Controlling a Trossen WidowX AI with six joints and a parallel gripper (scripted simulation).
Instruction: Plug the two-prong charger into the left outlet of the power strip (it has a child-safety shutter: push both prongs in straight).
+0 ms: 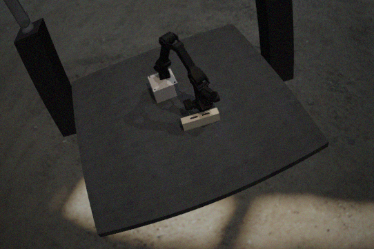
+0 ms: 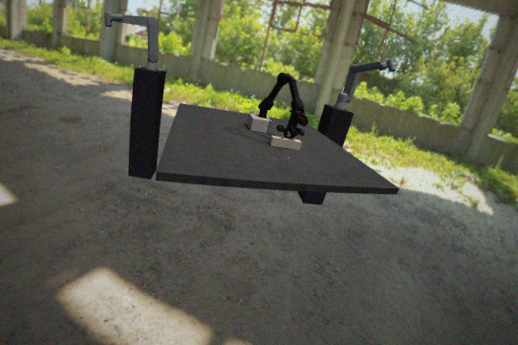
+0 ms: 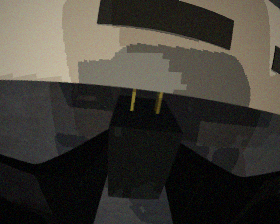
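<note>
Now: gripper tip 20 mm short of the black two-prong charger and 10 mm below it.
</note>
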